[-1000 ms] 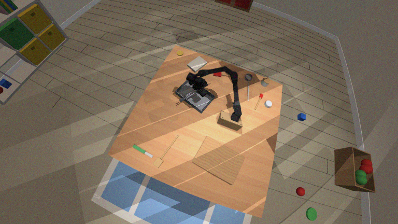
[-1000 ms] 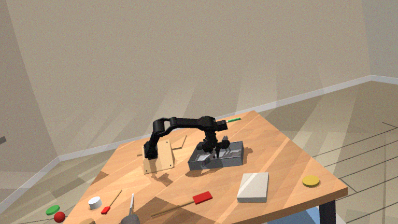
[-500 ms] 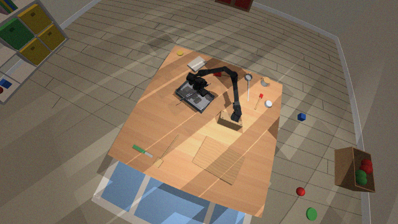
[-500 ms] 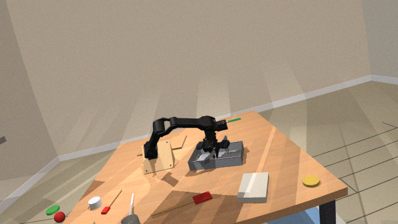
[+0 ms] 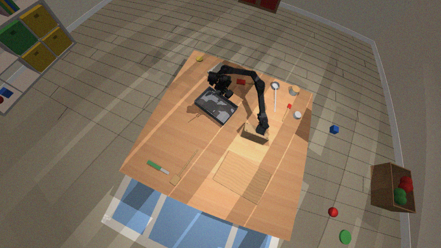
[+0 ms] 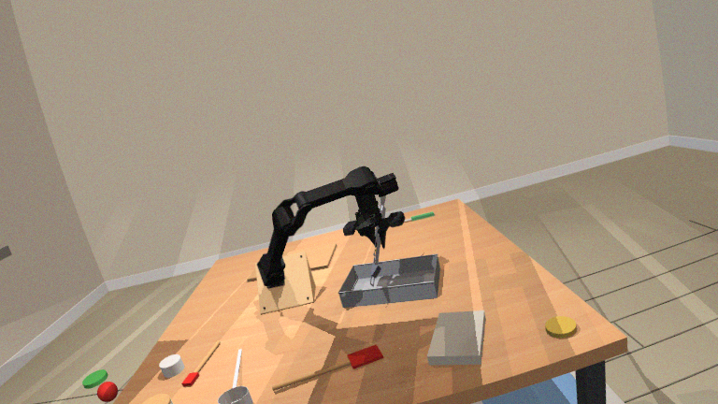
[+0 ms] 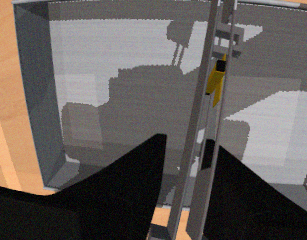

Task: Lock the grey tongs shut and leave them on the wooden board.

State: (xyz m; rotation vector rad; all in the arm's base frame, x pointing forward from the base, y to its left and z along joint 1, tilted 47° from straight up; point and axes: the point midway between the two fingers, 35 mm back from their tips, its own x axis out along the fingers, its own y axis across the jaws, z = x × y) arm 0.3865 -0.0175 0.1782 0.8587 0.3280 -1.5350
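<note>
Right now the yellow lock piece is 3 cm to the right of my gripper tip and 2 cm behind it. From my gripper tip the other things lie so: white block: 33 cm to the right, 15 cm below, 13 cm ahead; then red spatula: 32 cm to the right, 17 cm behind, 15 cm below; then grey roasting tin: 13 cm below, 3 cm to the left, 1 cm ahead.
</note>
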